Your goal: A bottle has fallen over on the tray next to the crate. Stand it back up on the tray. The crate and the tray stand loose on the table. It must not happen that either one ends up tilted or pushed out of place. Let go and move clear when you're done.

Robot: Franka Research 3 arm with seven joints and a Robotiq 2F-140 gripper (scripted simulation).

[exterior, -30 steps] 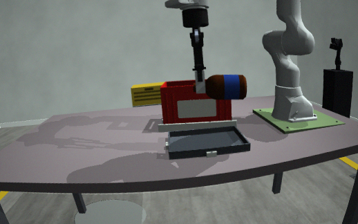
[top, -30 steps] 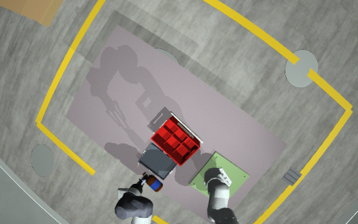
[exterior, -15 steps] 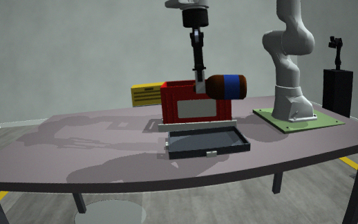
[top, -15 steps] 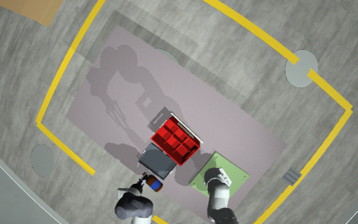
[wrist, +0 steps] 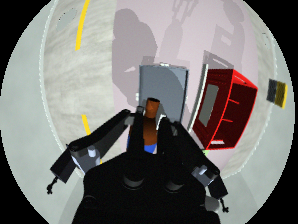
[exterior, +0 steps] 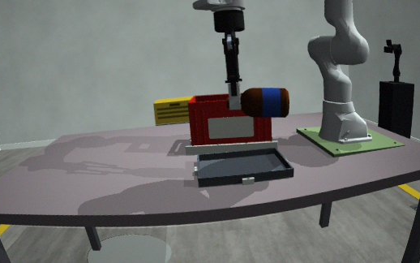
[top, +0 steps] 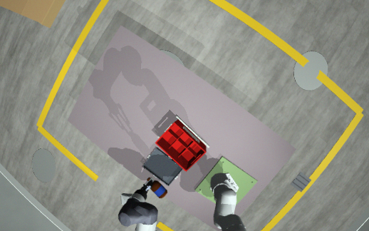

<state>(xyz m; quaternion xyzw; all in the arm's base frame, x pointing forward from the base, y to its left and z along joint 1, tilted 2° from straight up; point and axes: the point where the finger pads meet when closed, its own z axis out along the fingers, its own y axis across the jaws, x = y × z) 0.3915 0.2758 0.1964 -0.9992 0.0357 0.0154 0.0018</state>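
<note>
My gripper is now 5 cm past the glass bottle and 2 cm above it. Round my hand: tray 1 cm behind, 5 cm to the right, 20 cm below; red crate 2 cm ahead, 30 cm to the right, 13 cm below.
</note>
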